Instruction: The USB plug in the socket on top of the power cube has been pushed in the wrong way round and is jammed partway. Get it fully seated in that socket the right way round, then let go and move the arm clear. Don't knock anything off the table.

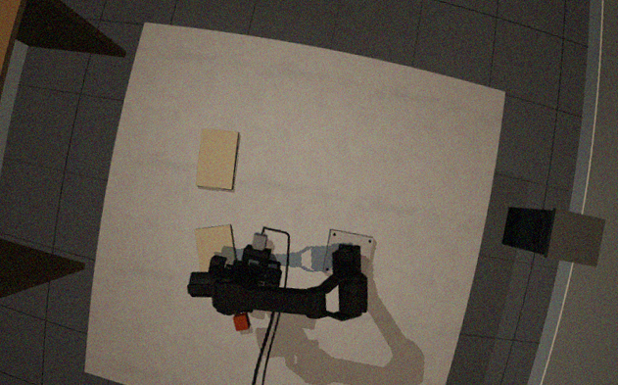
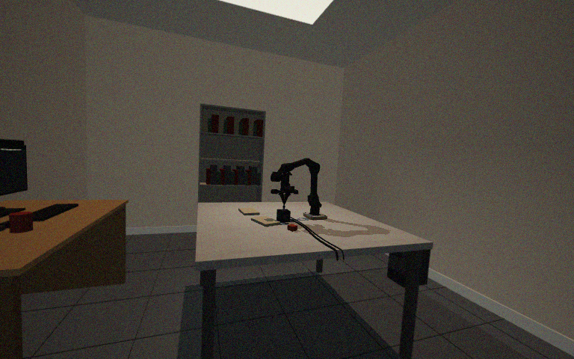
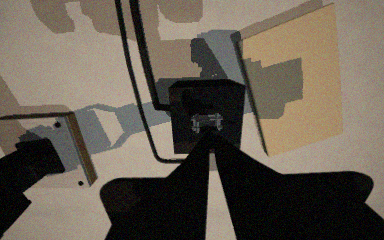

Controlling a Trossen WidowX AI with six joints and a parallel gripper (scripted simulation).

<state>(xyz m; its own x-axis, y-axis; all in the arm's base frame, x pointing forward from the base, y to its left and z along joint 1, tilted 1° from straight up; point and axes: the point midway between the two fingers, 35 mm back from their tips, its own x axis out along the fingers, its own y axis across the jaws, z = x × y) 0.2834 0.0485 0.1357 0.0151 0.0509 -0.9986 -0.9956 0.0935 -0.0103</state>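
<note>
Right now the metal socket is 50 mm below my gripper tip. Also, from my gripper tip: small red block (30 mm ahead, 210 mm to the left, 110 mm below).
</note>
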